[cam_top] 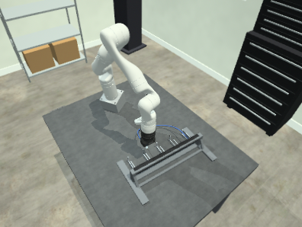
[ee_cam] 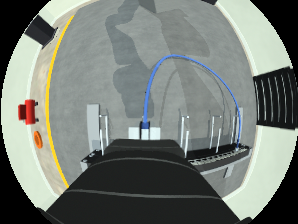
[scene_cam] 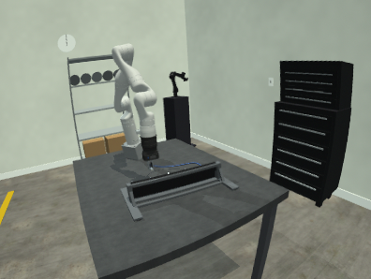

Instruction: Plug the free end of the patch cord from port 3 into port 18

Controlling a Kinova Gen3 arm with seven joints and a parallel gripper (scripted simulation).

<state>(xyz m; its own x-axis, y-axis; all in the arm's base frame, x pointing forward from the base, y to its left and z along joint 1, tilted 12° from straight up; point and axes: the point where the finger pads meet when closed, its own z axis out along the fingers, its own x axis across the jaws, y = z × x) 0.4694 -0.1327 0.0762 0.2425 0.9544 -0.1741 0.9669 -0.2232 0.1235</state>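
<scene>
My hand is 10 mm short of the plug and 10 mm above it.
</scene>
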